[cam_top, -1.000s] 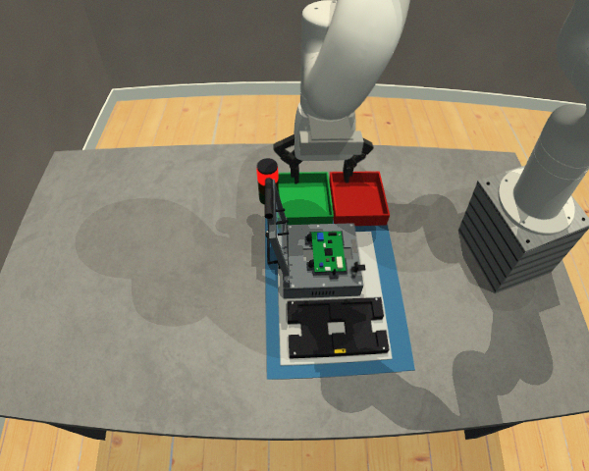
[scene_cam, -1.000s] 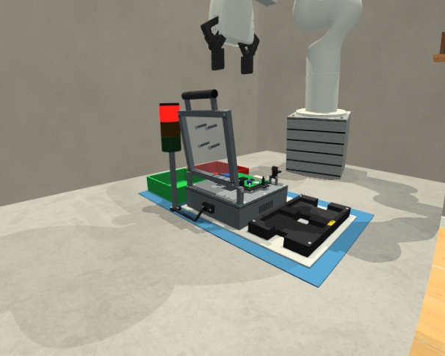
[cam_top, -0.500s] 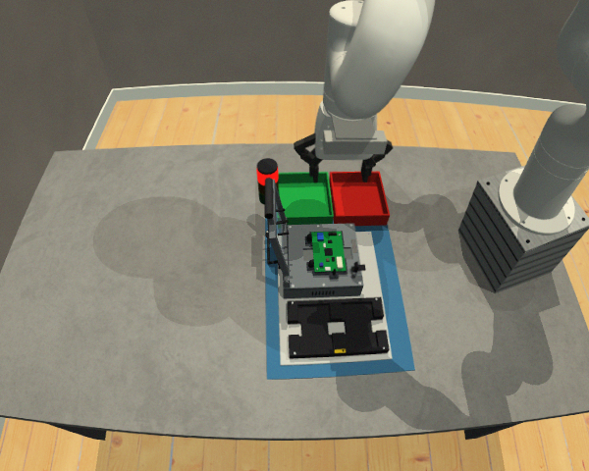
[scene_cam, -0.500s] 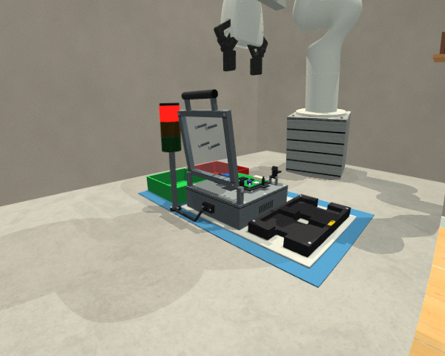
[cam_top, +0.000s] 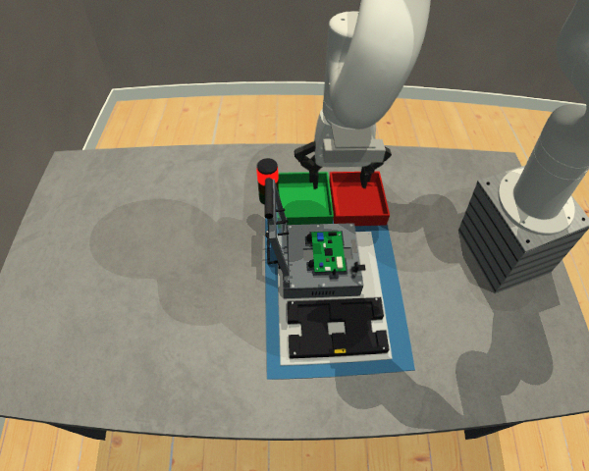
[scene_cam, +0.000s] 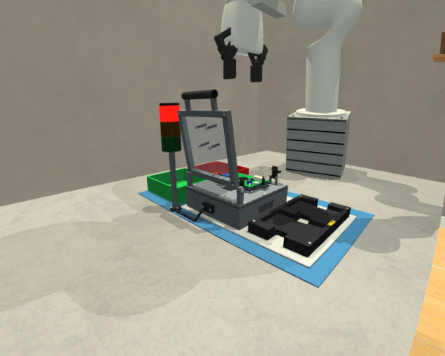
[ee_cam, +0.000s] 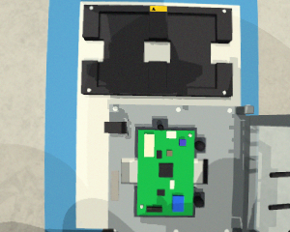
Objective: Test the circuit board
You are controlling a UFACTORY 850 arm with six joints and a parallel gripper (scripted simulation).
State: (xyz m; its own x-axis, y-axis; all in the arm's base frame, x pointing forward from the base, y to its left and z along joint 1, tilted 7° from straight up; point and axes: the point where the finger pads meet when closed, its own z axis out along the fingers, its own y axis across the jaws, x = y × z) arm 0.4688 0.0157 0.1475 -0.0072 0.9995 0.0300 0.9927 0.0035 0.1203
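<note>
Right now my hand is 240 mm above the green circuit board. From my hand the other things lie so: tester bed (10 mm ahead, 10 mm to the left, 250 mm below); tester lid (120 mm ahead, 130 mm below); black latch block (60 mm behind, 60 mm to the left, 230 mm below).
</note>
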